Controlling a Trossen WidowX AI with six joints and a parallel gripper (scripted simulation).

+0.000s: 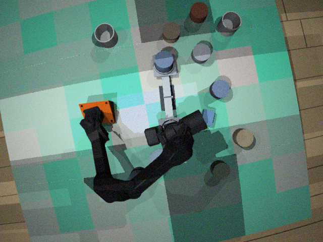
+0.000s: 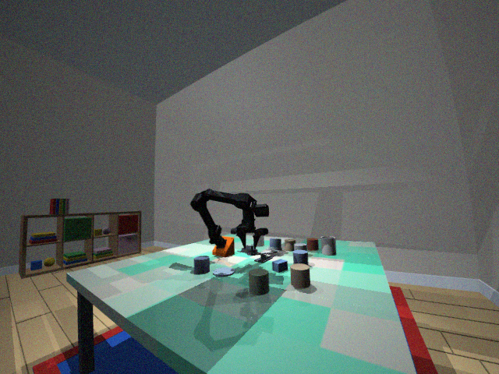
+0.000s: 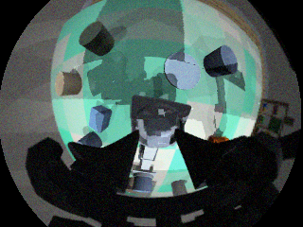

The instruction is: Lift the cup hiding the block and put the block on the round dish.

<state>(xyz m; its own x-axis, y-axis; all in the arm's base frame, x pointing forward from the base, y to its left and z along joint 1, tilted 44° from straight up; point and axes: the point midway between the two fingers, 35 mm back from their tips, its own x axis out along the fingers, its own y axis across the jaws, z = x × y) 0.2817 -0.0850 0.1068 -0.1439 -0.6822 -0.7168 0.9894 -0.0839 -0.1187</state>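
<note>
Now: the round dish 70 mm behind my gripper tip, 120 mm to the right of it and 80 mm below it. From my gripper tip the other things lie so: grey block: right at my gripper tip; then blue cuboid: 150 mm ahead, 70 mm below.
</note>
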